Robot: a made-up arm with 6 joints.
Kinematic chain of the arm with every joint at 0, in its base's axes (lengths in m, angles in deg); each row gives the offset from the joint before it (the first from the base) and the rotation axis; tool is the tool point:
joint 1: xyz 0 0 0.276 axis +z
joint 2: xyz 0 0 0 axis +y
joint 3: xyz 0 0 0.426 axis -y
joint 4: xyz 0 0 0 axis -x
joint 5: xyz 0.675 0 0 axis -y
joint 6: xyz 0 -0.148 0 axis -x
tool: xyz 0 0 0
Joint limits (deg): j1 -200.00..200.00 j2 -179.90..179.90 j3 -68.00..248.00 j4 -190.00..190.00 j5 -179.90..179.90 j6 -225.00..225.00
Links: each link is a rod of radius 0.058 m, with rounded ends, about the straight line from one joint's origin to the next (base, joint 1, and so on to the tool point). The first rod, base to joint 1, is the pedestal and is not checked.
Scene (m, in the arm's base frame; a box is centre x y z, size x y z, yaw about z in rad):
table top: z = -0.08
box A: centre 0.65 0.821 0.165 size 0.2 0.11 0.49 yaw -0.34
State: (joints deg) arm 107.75 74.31 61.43 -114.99 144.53 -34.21
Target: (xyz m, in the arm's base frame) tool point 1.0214 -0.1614 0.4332
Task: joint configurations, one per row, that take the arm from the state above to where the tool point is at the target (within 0.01 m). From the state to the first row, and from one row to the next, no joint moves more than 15 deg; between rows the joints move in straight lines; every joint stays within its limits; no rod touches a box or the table.
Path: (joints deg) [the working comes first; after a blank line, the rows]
Joints at the target: -10.17 54.94 59.90 -98.36 144.53 -34.21
Straight joint move there: touches box A.

1: 93.13 70.19 65.05 -112.97 144.53 -34.21
2: 78.51 66.08 68.67 -110.95 144.53 -34.21
3: 63.89 61.96 72.29 -108.93 144.53 -34.21
4: 49.27 57.84 75.91 -106.91 144.53 -34.21
5: 34.41 57.12 71.91 -104.77 144.53 -34.21
6: 19.55 56.39 67.91 -102.63 144.53 -34.21
7: 4.69 55.67 63.91 -100.50 144.53 -34.21
8: -10.17 54.94 59.90 -98.36 144.53 -34.21

